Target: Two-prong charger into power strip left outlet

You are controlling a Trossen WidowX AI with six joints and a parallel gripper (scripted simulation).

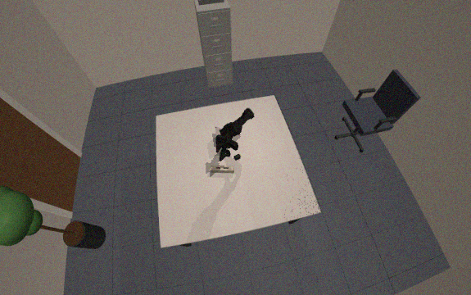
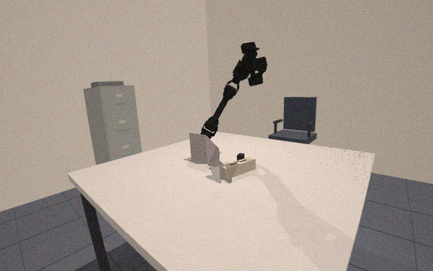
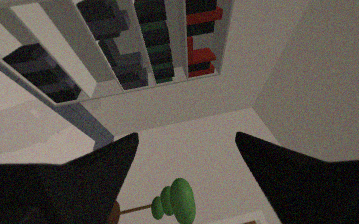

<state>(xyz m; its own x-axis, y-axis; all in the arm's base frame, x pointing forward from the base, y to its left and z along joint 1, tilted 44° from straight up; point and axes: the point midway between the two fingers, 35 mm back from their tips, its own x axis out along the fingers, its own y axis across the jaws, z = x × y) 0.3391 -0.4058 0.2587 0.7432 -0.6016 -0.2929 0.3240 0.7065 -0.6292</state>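
Right now the two-prong charger is 51 cm below my gripper tip, 21 cm to the left of it and 20 cm behind it.
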